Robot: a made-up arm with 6 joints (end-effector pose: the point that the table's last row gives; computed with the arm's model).
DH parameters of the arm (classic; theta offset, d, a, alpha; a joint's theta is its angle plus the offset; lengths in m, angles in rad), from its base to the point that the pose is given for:
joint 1: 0 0.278 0 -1.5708
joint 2: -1.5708 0 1.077 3.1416
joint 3: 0 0 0 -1.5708
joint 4: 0 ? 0 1.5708
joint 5: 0 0.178 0 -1.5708
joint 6: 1.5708 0 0 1.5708
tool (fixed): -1.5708 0 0 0
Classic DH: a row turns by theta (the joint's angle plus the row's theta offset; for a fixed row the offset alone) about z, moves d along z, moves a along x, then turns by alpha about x.
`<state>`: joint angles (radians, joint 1 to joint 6).
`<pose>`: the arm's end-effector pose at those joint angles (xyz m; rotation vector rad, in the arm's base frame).
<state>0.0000 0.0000 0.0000 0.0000 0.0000 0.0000</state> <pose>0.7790 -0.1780 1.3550 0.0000 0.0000 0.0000</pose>
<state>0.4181 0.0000 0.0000 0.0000 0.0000 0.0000</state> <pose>0.7842 0.1536 1.3550 0.0000 0.0000 0.4181</pose>
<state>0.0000 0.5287 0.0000 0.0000 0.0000 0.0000</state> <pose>1.2159 -0.1780 0.8150 0.0000 0.5287 0.0000</pose>
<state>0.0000 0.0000 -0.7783 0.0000 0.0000 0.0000</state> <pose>0.5547 -0.1780 0.8081 0.0000 0.7783 0.0000</pose>
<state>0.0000 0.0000 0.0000 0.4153 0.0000 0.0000</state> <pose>0.7790 -0.1629 1.4268 -0.4153 0.0000 0.0000</pose>
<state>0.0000 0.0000 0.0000 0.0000 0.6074 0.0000</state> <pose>0.7790 -0.1780 1.3550 0.0000 -0.6074 0.0000</pose>
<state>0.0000 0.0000 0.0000 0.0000 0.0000 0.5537</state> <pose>0.7790 -0.1780 1.3550 -0.5537 0.0000 0.0000</pose>
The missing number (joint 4, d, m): -0.779
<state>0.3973 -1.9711 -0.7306 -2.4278 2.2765 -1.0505</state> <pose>-0.6320 -0.1193 0.5574 -1.9209 0.9735 0.7968</pose>
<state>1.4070 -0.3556 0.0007 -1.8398 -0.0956 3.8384</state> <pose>0.0210 0.4171 1.3985 -1.3172 -1.5660 0.5738</pose>
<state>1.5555 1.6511 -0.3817 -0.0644 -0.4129 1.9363</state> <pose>0.1886 0.7132 -0.5006 1.4744 -0.5226 -1.7605</pose>
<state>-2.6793 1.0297 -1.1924 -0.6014 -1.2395 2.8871</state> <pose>-0.3973 -0.0340 0.2743 0.5975 -0.2443 -0.0471</pose>
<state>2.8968 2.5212 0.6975 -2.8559 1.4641 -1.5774</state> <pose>-0.4126 -0.0730 -1.3400 1.5063 -0.0777 0.1361</pose>
